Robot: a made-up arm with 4 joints.
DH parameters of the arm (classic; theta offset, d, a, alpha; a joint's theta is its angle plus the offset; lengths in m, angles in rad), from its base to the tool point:
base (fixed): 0.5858 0 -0.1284 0
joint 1: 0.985 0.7 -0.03 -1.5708
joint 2: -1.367 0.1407 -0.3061 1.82
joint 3: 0 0.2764 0.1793 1.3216
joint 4: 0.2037 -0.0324 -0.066 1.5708
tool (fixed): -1.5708 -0.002 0 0
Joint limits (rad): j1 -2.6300..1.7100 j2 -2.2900..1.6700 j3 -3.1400..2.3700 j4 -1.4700..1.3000
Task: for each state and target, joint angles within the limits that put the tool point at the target. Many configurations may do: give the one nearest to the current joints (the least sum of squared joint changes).
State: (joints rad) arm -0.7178 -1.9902 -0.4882 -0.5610
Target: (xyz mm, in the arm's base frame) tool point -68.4 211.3 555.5
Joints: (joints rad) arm -0.4672 -2.2900 -0.1094 -0.3034
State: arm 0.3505 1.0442 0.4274 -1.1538
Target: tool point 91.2 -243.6 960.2
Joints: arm 1.0339 1.0960 -0.3876 -1.2713
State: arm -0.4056 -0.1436 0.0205 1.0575
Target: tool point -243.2 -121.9 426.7
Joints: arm -0.3592 -0.8751 0.0363 0.6346
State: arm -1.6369 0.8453 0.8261 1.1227
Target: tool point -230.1 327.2 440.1
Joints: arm -2.1772 -0.0053 1.5257 1.2816
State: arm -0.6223 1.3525 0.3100 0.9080
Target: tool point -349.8 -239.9 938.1
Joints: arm -0.3042 1.3783 0.6390 0.7201
